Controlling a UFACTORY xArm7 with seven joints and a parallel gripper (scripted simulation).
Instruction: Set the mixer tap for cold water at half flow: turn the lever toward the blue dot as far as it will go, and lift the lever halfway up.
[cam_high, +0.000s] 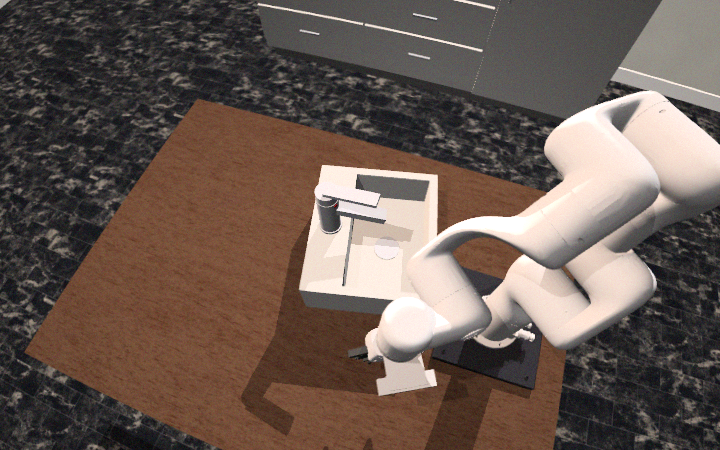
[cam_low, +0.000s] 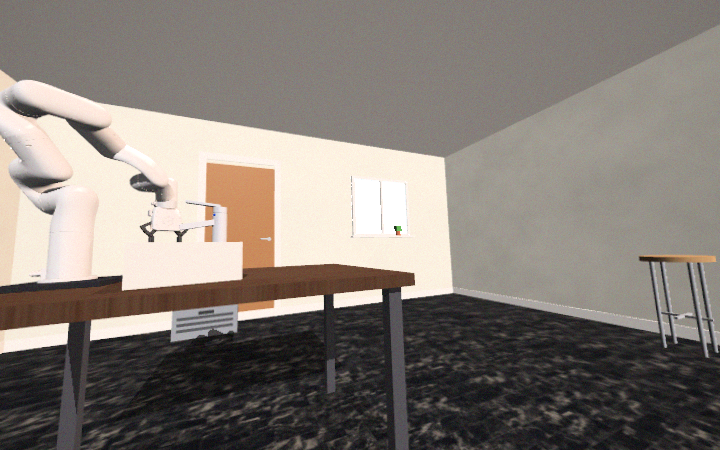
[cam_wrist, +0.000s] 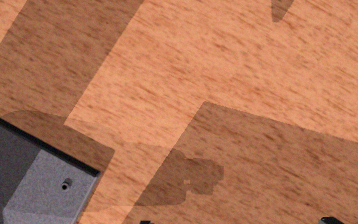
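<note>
My hand is 230 mm to the left of the lever, 170 mm short of it and 140 mm below it. From my hand the other things lie so: white sink: 260 mm to the right, 110 mm ahead, 100 mm below; then mixer tap: 230 mm to the right, 200 mm ahead, 90 mm above.
</note>
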